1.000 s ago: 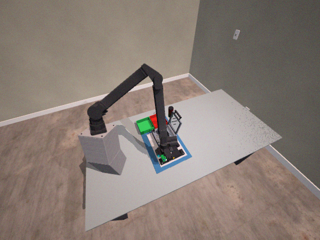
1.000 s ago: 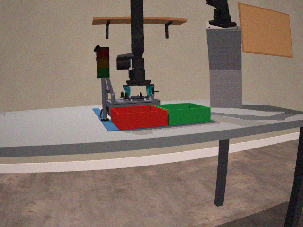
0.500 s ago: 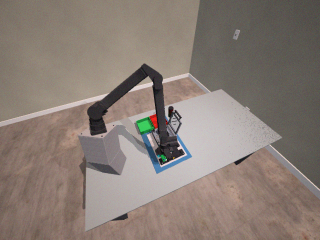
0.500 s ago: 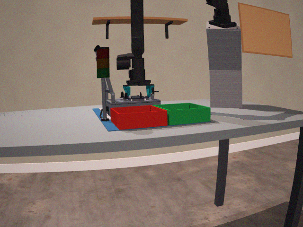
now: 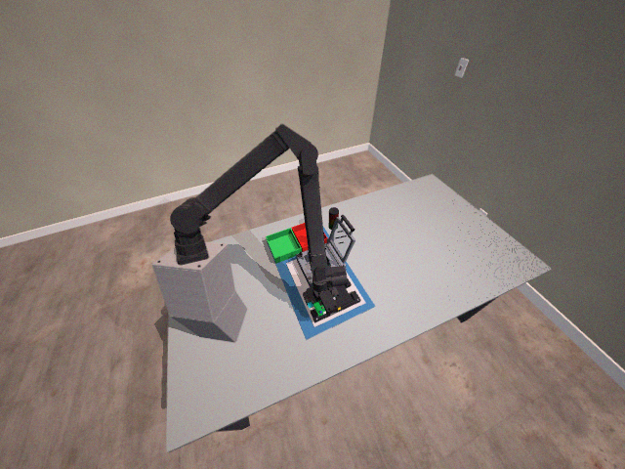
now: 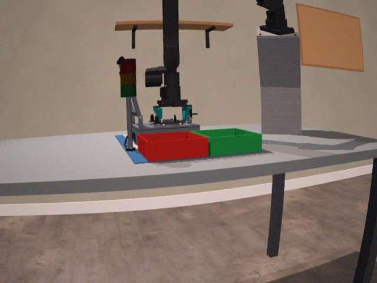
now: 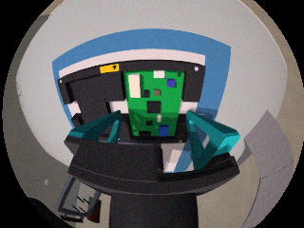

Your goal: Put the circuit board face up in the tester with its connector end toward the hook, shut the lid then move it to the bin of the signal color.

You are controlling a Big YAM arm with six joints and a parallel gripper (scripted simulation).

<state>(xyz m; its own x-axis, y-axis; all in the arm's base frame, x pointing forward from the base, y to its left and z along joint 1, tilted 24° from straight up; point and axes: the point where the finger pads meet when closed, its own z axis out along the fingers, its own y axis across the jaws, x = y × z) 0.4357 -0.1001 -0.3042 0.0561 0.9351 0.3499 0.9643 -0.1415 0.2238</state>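
The green circuit board lies 20 mm below my hand. The rest, counted from my hand: tester lid 190 mm ahead, 160 mm to the left, 140 mm above; tester plate 170 mm to the left, 80 mm ahead, 30 mm above; latch hook 230 mm to the left, 50 mm above, 10 mm ahead.
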